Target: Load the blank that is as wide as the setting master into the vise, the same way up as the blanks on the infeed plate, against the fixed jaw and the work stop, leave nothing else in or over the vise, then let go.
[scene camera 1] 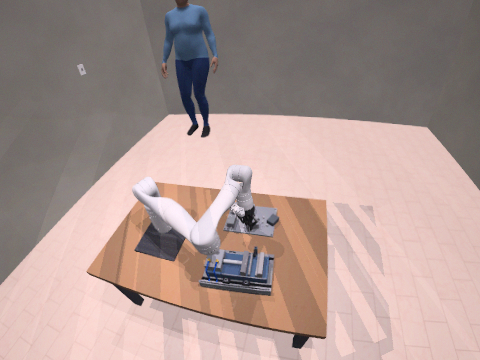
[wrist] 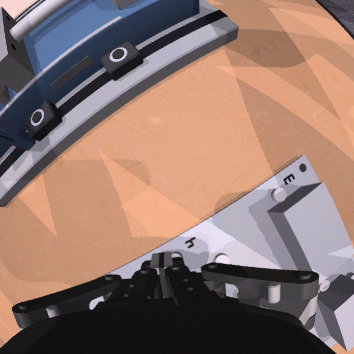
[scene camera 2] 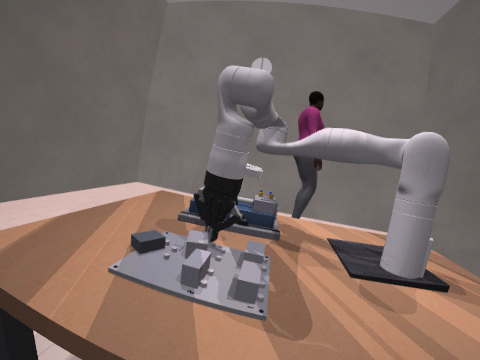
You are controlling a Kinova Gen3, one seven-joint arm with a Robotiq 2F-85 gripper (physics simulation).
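Places are measured from the arm's base along level axes (x ahead, y left, z up), in millimetres.
Pixels of known places: gripper, fingertip midpoint: (scene camera 1: 250,230) (wrist: 163,264) (scene camera 2: 209,240); arm's base, link origin: (scene camera 1: 164,226) (scene camera 2: 398,269).
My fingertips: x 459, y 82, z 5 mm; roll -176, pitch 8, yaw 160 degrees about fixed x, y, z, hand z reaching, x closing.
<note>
Ahead of a thing's pixels: the offset from my fingertips to its top centre.
My gripper (scene camera 1: 250,229) (scene camera 2: 212,240) (wrist: 163,264) is shut with nothing between its fingers. Its tips are low over the infeed plate @(16 mm back, 82 mm left, 10 mm down) (scene camera 1: 266,230) (scene camera 2: 150,267) (wrist: 235,225), close beside the back middle grey blank @(10 mm ahead, 48 mm left, 26 mm up) (scene camera 2: 197,244); whether they touch it is unclear. That blank is hidden by the gripper in the wrist view. Other grey blanks on the plate are a front middle one @(24 mm back, 126 mm left, 26 mm up) (scene camera 2: 195,269), a front right one @(112 mm back, 122 mm left, 26 mm up) (scene camera 2: 248,282) and a back right one @(105 mm back, 31 mm left, 26 mm up) (scene camera 2: 255,250). A dark block @(100 mm ahead, 86 mm left, 15 mm up) (scene camera 1: 272,220) (scene camera 2: 148,241) lies at one plate edge. The blue vise @(7 mm ahead, 224 mm right, 81 mm up) (scene camera 2: 260,218) (wrist: 165,25) has grey jaws (scene camera 1: 246,264), with a gap between them.
Small pegs stand on the plate beside the blanks. The vise's grey base rail (scene camera 1: 235,287) (wrist: 185,55) runs along its side. Blue hoses (scene camera 1: 208,270) rise at one end of the vise. The arm's base stands on a dark mat (scene camera 1: 152,246) (scene camera 2: 350,260).
</note>
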